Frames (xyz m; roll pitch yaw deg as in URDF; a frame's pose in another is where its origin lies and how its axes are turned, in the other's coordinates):
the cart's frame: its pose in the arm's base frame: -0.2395 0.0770 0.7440 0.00 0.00 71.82
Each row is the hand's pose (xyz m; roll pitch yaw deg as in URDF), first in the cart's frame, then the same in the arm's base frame.
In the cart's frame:
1: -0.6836 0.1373 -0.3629 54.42 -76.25 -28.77
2: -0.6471 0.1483 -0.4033 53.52 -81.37 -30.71
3: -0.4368 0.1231 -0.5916 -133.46 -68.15 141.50
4: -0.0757 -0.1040 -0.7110 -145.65 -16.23 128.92
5: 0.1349 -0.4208 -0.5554 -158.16 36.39 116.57
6: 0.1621 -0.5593 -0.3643 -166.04 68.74 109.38
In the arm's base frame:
1: -0.5832 -0.5296 0.3811 54.42 -76.25 43.05
2: -0.5823 -0.4915 0.3407 53.52 -81.37 41.11
3: -0.4927 -0.2996 0.1524 -133.46 -68.15 -146.68
4: -0.1643 -0.0274 0.0330 -145.65 -16.23 -159.26
5: 0.2024 0.0739 0.1886 -158.16 36.39 -171.61
6: 0.3425 0.0565 0.3797 -166.04 68.74 -178.80

